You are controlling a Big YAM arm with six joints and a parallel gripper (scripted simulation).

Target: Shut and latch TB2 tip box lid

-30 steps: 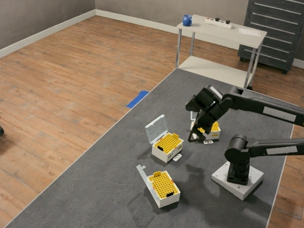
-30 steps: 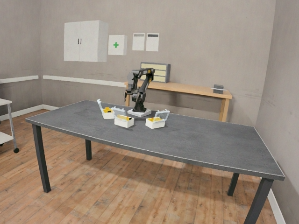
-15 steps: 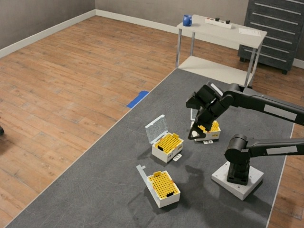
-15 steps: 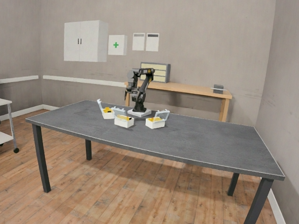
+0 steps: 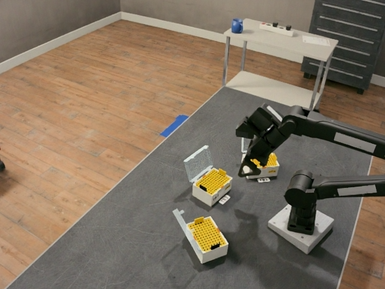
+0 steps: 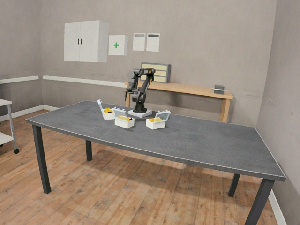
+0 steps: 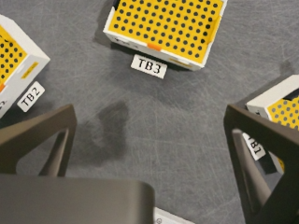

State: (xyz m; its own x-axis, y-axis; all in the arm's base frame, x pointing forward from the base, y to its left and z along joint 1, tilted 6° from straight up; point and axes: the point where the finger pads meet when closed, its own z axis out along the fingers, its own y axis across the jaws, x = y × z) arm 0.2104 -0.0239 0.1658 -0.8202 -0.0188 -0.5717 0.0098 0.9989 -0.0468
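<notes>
My hand is 17 cm to the right of the label tag, 17 cm above it and 1 cm short of it.
</notes>
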